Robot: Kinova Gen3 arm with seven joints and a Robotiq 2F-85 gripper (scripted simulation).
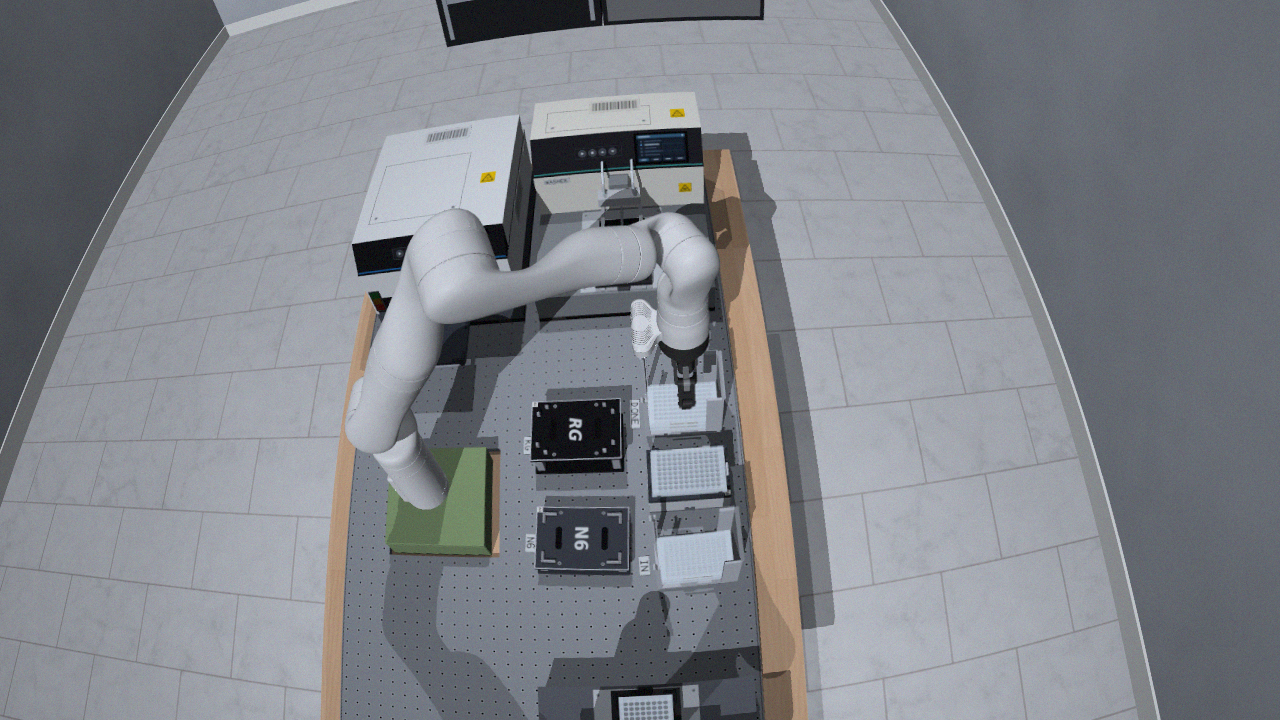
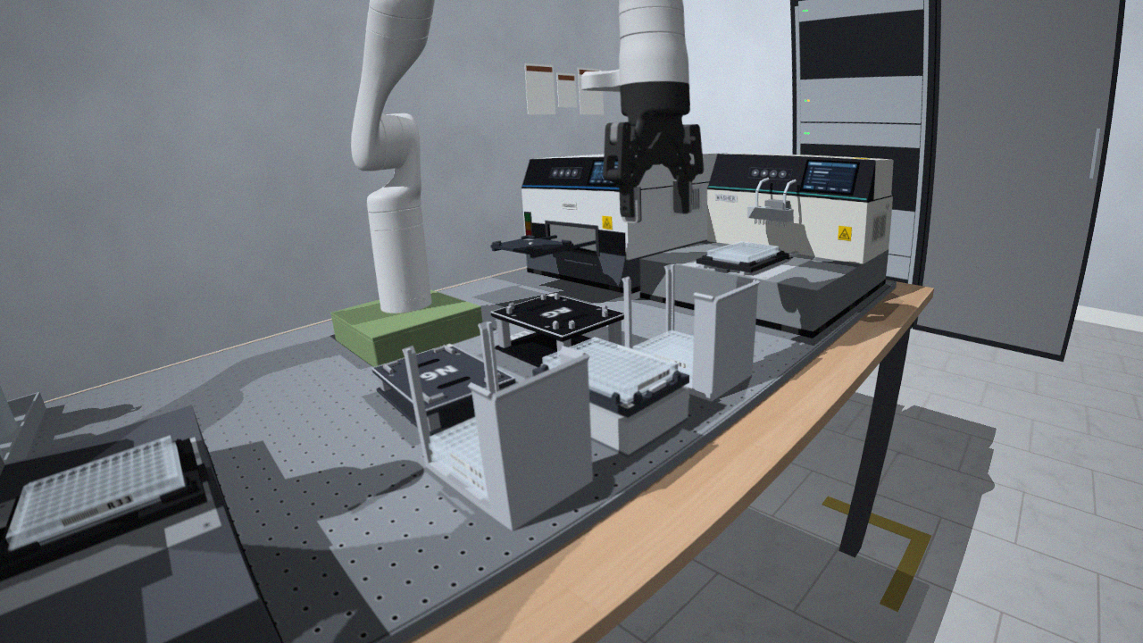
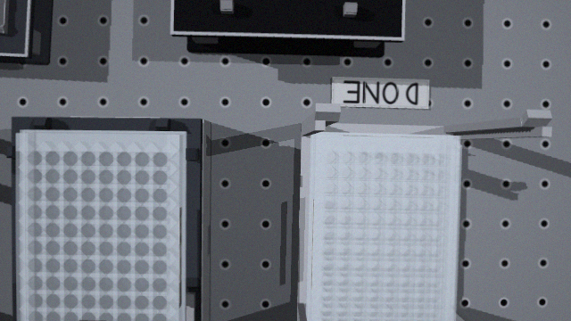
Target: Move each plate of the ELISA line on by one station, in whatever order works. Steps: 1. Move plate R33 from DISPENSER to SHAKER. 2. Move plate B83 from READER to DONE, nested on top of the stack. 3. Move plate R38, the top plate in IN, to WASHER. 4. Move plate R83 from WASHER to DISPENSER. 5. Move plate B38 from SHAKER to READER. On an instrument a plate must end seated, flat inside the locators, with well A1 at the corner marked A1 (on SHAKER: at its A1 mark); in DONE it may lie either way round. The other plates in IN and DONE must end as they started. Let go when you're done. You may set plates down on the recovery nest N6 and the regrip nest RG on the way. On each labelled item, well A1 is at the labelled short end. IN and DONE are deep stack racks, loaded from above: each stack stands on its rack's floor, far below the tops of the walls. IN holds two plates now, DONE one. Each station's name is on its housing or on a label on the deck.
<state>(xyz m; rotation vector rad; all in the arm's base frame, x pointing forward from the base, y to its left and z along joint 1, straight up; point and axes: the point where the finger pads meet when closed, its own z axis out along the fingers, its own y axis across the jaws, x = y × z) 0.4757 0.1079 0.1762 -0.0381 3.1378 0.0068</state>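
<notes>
Now: the plate B38 90 mm to the right of my hand and 160 mm below it. Also, from my hand: RG nest: 190 mm behind, 160 mm below; plate R38: 10 mm ahead, 240 mm to the right, 190 mm below; plate B83: 60 mm to the left, 190 mm below.
</notes>
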